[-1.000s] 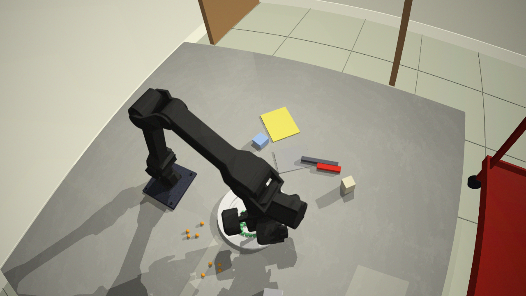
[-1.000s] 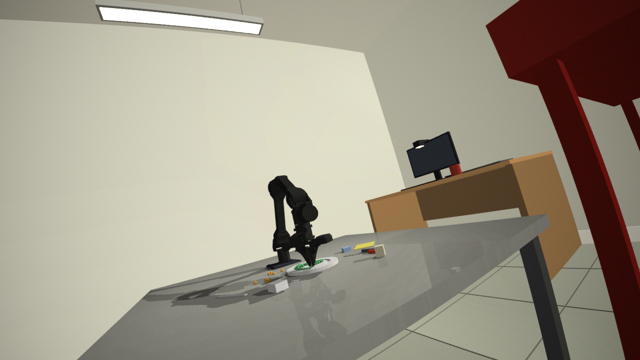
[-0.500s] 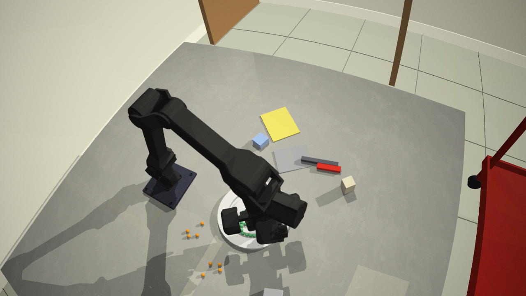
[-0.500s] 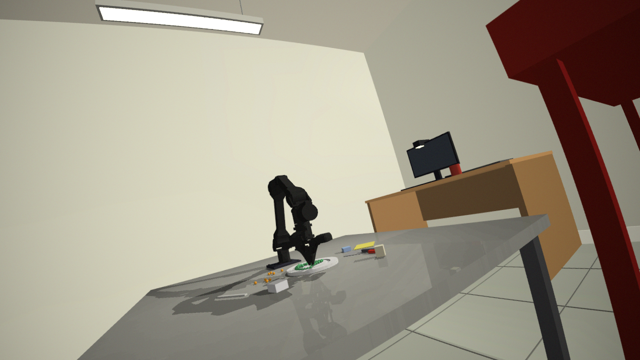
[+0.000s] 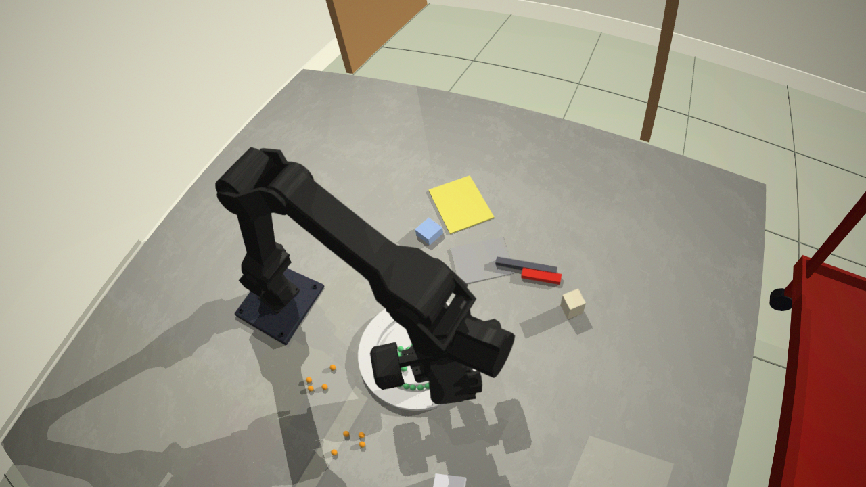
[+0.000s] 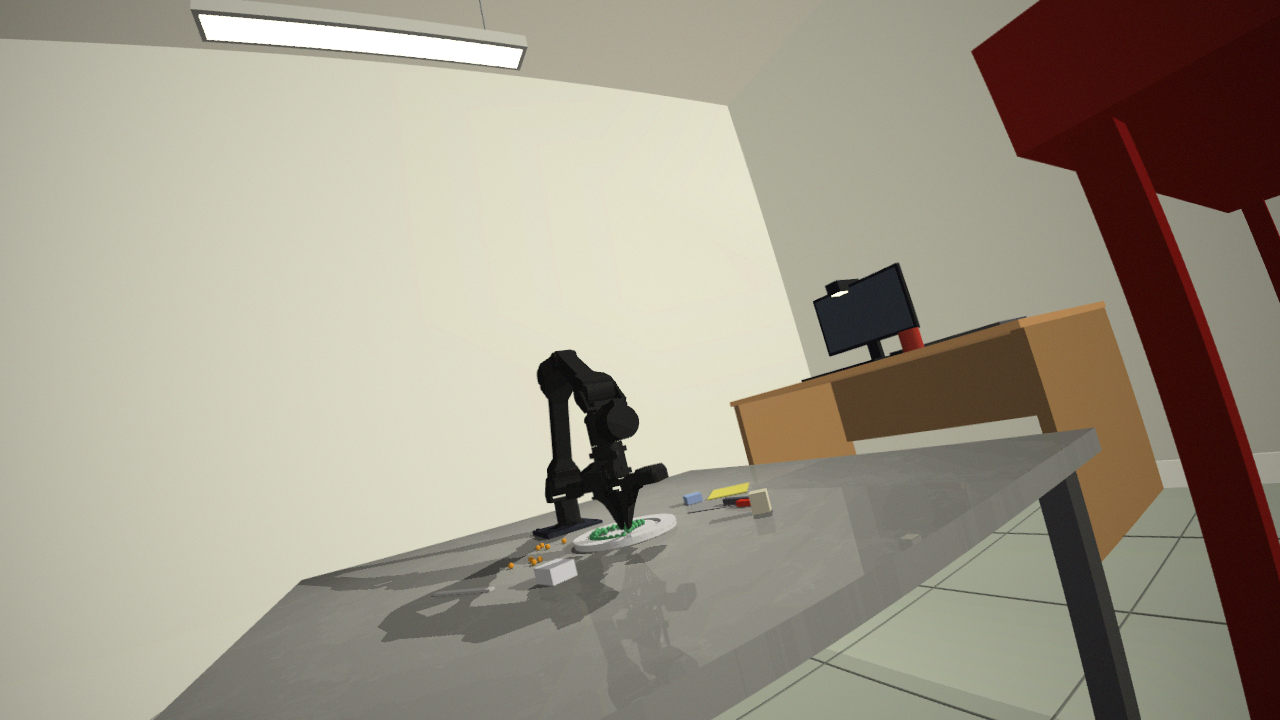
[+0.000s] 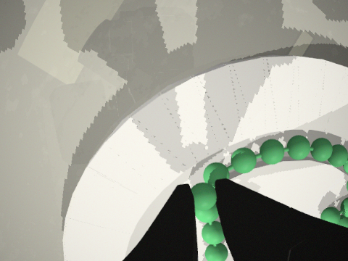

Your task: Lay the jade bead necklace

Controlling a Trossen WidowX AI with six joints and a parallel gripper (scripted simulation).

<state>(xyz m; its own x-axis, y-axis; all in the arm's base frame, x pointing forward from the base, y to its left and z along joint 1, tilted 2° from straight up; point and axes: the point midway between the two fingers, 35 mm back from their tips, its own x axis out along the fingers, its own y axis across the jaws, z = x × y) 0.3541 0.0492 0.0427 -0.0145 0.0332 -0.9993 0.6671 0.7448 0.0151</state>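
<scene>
Right now my gripper tip is 60 mm past the inner disc, 10 mm to the right of it and 10 mm above it. Also, from my gripper tip: grey sheet: 220 mm to the left, 80 mm behind, 20 mm below; then cream cube: 220 mm to the left, 110 mm ahead; then bead board: 60 mm behind, 20 mm below, 10 mm to the left.
</scene>
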